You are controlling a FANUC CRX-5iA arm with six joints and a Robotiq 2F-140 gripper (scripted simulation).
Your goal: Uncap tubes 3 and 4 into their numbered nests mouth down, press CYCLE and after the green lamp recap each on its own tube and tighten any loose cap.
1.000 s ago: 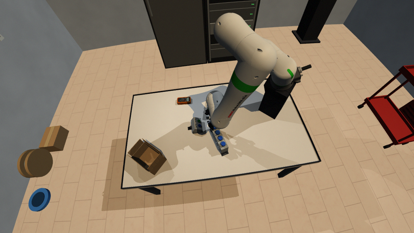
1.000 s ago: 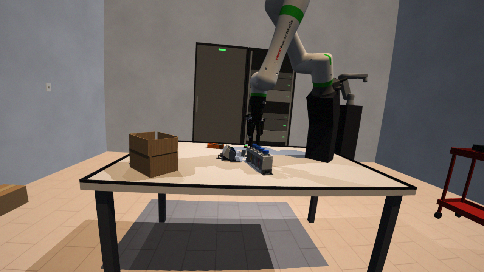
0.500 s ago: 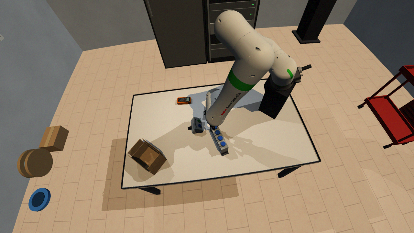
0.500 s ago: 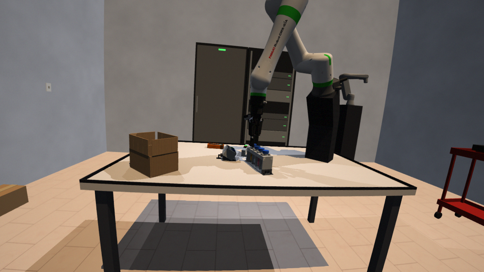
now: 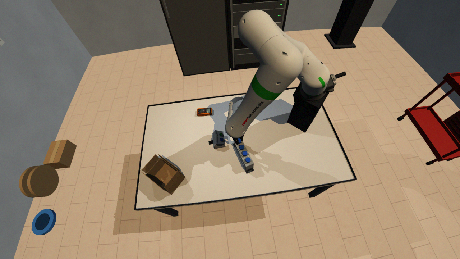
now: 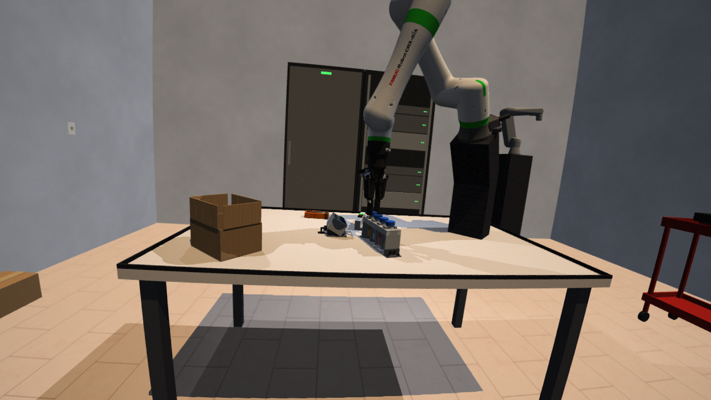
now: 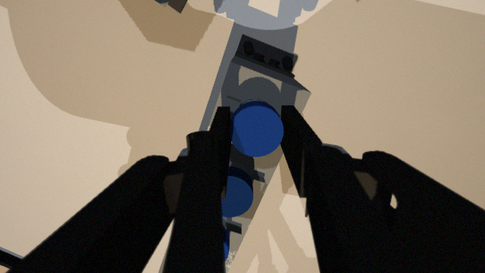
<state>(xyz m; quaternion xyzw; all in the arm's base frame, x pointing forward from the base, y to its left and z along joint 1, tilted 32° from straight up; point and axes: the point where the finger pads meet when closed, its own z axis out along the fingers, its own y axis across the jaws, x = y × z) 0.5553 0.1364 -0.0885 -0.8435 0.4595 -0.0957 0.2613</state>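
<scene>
Right now my hand is 10 mm past the blue cap, 50 mm to the right of it and 30 mm above it. From my hand the other things lie so: blue cycle key 120 mm ahead, 50 mm to the right, 80 mm below; key housing 140 mm ahead, 80 mm to the right, 90 mm below; green ready key 120 mm ahead, 100 mm to the right, 80 mm below.
</scene>
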